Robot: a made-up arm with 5 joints.
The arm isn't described. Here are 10 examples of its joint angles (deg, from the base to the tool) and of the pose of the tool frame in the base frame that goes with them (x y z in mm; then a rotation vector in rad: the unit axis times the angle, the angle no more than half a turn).
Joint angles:
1: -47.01 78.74 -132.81 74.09 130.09
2: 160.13 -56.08 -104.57 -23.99 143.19
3: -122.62 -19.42 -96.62 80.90 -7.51
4: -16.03 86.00 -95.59 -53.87 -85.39
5: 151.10 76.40 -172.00 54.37 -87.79
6: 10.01 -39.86 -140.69 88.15 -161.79
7: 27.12 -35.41 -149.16 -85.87 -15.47
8: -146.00 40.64 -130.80 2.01 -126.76
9: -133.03 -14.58 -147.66 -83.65 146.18
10: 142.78 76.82 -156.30 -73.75 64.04
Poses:
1: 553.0 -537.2 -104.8 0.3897 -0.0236 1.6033
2: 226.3 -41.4 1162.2 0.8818 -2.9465 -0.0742
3: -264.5 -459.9 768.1 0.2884 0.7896 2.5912
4: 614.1 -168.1 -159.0 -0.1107 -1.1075 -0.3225
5: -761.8 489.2 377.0 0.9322 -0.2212 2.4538
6: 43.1 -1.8 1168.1 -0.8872 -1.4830 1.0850
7: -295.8 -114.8 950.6 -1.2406 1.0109 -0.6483
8: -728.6 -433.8 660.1 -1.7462 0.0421 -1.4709
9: 100.2 121.9 992.3 1.5614 -1.2387 -0.1037
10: -569.0 431.9 536.8 1.4018 2.2794 -0.0625
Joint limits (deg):
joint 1: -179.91..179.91
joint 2: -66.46..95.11
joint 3: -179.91..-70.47
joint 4: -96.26..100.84
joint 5: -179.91..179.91
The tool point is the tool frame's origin. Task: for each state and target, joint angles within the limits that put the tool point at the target. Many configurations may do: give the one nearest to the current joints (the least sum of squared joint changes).
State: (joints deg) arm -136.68 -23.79 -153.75 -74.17 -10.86
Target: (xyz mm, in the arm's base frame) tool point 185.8 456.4 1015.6
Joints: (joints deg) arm -108.67 -40.17 -154.19 -46.05 -13.92
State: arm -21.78 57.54 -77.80 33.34 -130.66
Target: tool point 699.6 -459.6 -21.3
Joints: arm -33.16 67.59 -112.78 22.66 -138.96
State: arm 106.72 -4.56 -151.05 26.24 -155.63
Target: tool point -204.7 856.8 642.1
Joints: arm 107.60 23.36 -117.59 40.40 -152.16
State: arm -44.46 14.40 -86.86 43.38 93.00
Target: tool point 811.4 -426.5 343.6
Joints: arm -31.35 37.96 -107.72 33.13 97.10
